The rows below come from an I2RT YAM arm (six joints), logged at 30 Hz.
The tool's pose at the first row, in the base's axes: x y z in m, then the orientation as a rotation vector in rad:
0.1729 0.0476 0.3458 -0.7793 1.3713 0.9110
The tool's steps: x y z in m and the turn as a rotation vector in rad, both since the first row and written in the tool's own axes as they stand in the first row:
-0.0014 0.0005 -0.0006 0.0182 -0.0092 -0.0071
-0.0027 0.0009 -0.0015 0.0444 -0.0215 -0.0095
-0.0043 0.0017 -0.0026 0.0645 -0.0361 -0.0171
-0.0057 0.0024 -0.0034 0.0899 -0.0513 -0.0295
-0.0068 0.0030 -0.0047 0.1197 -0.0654 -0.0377
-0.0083 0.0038 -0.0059 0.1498 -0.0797 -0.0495
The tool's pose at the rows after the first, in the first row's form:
0.1722 0.0472 0.3472 -0.7648 1.3662 0.8944
0.1715 0.0465 0.3484 -0.7397 1.3635 0.8764
0.1703 0.0457 0.3500 -0.7212 1.3540 0.8595
0.1693 0.0452 0.3514 -0.7014 1.3432 0.8352
0.1682 0.0443 0.3524 -0.6764 1.3368 0.8106
0.1670 0.0434 0.3539 -0.6532 1.3282 0.7831

